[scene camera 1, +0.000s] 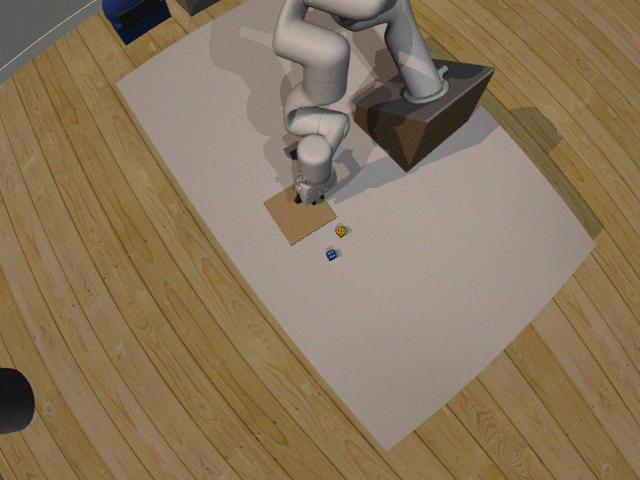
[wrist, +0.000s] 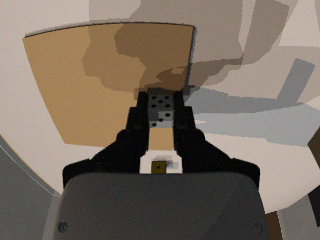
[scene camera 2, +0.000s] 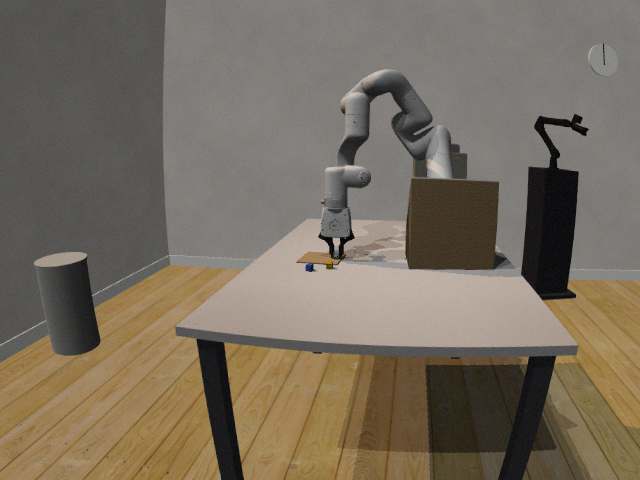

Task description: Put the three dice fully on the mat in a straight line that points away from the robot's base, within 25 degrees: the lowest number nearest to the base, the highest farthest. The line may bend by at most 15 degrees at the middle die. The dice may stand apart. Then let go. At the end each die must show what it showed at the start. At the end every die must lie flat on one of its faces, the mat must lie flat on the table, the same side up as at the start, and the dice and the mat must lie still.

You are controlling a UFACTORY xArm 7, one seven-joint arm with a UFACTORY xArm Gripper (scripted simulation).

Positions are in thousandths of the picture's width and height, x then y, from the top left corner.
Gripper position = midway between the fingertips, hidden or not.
In view: my gripper (scene camera 2: 526, 534) and a brown mat (scene camera 1: 463, 461).
The brown mat also shows in the wrist view (wrist: 280, 319). My gripper is seen too in the wrist view (wrist: 502, 435).
